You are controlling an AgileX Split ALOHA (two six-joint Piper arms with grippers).
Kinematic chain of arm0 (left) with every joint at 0, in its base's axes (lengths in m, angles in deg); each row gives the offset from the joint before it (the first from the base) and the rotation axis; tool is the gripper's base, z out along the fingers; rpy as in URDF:
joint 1: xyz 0 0 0.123 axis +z
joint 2: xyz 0 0 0 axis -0.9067 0.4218 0
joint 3: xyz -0.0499 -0.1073 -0.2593 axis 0.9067 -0.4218 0
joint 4: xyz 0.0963 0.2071 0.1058 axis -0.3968 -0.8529 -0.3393
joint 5: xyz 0 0 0 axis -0.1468 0.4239 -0.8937
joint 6: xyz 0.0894 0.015 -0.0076 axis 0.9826 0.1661 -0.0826
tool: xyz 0 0 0 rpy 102.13 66.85 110.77
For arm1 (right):
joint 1: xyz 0 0 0.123 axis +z
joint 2: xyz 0 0 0 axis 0.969 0.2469 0
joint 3: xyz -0.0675 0.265 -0.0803 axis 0.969 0.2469 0
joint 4: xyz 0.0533 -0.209 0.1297 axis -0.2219 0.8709 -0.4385
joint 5: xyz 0 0 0 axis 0.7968 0.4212 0.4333
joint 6: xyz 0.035 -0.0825 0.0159 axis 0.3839 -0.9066 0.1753
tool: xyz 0 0 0 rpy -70.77 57.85 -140.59
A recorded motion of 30 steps. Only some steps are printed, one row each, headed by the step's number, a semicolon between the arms.
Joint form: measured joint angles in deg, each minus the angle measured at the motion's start. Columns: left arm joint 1, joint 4, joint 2, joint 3, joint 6, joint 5; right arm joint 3, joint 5, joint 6, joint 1, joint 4, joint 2.
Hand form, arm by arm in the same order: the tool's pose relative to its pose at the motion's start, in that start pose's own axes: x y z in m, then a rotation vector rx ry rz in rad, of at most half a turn. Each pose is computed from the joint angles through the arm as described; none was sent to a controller.
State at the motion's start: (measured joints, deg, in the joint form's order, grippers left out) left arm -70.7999 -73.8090 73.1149 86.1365 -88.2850 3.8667; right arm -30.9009 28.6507 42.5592 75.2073 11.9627 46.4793
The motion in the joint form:
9: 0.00 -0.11 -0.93 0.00 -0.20 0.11; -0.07 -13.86 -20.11 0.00 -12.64 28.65
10: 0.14 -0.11 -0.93 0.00 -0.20 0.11; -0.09 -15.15 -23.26 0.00 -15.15 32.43
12: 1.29 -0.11 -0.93 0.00 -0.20 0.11; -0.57 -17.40 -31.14 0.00 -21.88 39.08
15: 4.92 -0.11 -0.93 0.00 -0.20 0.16; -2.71 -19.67 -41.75 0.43 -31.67 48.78
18: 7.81 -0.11 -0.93 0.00 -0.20 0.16; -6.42 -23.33 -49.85 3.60 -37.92 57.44
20: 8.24 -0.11 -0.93 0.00 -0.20 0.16; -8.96 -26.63 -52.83 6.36 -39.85 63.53
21: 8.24 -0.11 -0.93 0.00 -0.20 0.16; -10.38 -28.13 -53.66 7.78 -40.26 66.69
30: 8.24 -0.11 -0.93 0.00 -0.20 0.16; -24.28 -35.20 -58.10 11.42 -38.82 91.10
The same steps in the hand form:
9: 0.0015 0.0002 -0.0020 -0.0015 -0.0144 -0.0032; -0.0190 -0.0155 0.0922 -0.0774 0.2048 -0.0597
10: 0.0015 0.0002 -0.0020 -0.0036 -0.0144 -0.0044; -0.0175 -0.0173 0.1049 -0.0922 0.2358 -0.0594
12: 0.0015 0.0001 -0.0020 -0.0209 -0.0144 -0.0145; -0.0164 -0.0193 0.1272 -0.1278 0.2696 -0.0614
15: 0.0017 -0.0005 -0.0022 -0.0756 -0.0135 -0.0466; -0.0172 -0.0217 0.1602 -0.1741 0.3081 -0.0547
18: 0.0017 -0.0009 -0.0023 -0.1191 -0.0134 -0.0720; -0.0226 -0.0167 0.1935 -0.2003 0.3202 -0.1092
20: 0.0018 -0.0010 -0.0023 -0.1256 -0.0134 -0.0758; -0.0214 -0.0114 0.2183 -0.1996 0.3446 -0.1520
21: 0.0018 -0.0010 -0.0023 -0.1256 -0.0134 -0.0758; -0.0197 -0.0080 0.2312 -0.1993 0.3614 -0.1732
30: 0.0018 -0.0010 -0.0023 -0.1256 -0.0134 -0.0758; 0.0052 -0.0066 0.3348 -0.1704 0.4864 -0.3093

